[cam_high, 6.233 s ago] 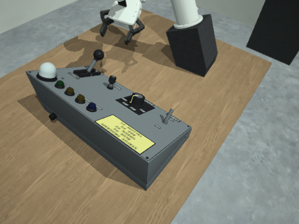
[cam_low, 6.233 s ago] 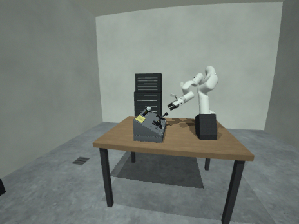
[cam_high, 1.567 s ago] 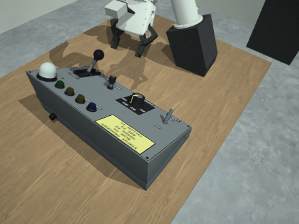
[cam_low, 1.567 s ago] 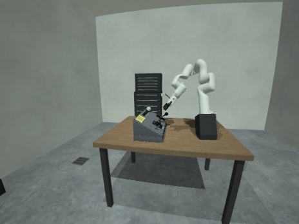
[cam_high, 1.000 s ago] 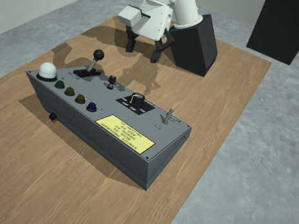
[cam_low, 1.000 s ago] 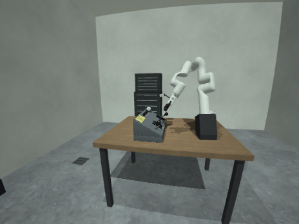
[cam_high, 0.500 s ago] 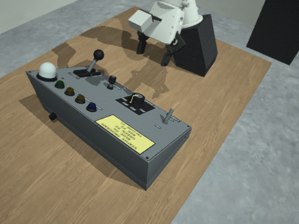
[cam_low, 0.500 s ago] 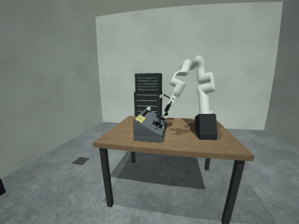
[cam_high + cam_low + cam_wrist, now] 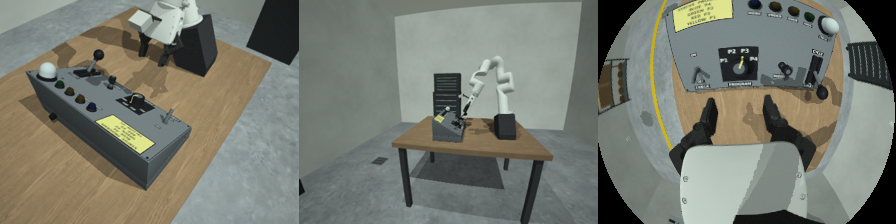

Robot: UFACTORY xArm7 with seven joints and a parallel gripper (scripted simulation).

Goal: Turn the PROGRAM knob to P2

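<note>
Now: hand 150 mm above the grey console, 90 mm short of it and 80 mm to the left of it. The rest, counted from my hand: metal toggle switch 130 mm below, 110 mm to the left, 90 mm ahead; then small slider knob 130 mm to the right, 120 mm below, 50 mm ahead; then ball-topped lever 240 mm to the right, 120 mm below.
</note>
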